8 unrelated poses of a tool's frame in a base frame.
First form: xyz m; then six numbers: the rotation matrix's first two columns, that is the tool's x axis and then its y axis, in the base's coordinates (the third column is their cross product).
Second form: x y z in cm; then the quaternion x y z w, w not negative. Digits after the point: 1 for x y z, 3 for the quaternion.
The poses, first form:
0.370 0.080 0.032 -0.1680 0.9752 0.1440 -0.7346 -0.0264 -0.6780
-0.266 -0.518 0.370 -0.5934 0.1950 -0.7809 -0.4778 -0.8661 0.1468
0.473 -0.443 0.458 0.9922 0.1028 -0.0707 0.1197 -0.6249 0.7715
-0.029 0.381 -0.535 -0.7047 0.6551 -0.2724 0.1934 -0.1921 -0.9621
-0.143 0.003 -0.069 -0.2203 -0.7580 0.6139 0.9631 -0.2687 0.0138
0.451 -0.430 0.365 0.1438 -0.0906 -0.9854 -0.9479 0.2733 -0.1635
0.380 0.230 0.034 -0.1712 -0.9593 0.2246 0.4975 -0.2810 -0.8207
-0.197 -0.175 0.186 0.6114 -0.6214 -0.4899 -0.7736 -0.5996 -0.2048
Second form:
37.0 8.0 3.2 -0.185 -0.324 0.692 0.618
-26.6 -51.8 37.0 -0.408 0.173 0.876 0.192
47.3 -44.3 45.8 0.901 0.062 -0.010 0.429
-2.9 38.1 -53.5 -0.346 -0.613 0.690 0.167
-14.3 0.3 -6.9 -0.255 -0.201 -0.755 0.570
45.1 -43.0 36.5 -0.479 0.542 0.366 0.585
38.0 23.0 3.4 -0.382 0.302 -0.703 0.518
-19.7 -17.5 18.6 -0.874 0.399 0.188 0.203

